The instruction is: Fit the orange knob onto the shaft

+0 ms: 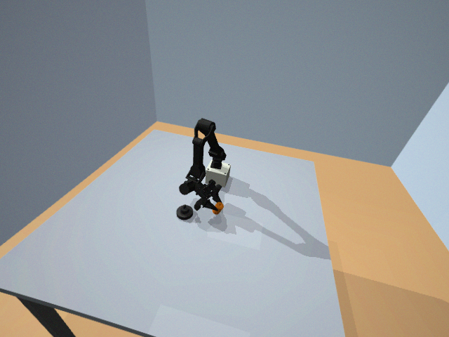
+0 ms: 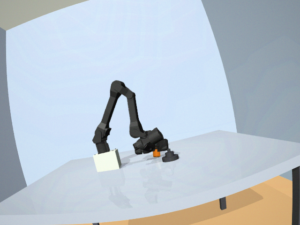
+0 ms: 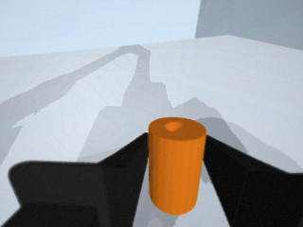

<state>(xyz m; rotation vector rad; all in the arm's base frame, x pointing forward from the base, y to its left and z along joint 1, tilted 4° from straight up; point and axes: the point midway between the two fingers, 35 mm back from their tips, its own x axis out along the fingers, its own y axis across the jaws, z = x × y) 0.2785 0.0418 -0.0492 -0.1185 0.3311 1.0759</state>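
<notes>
Now: the orange knob 10 mm to the right of my gripper tip, 10 mm below it and 10 mm behind it. Round my gripper tip: dark round pedestal: 180 mm to the right, 30 mm ahead, 20 mm below.
</notes>
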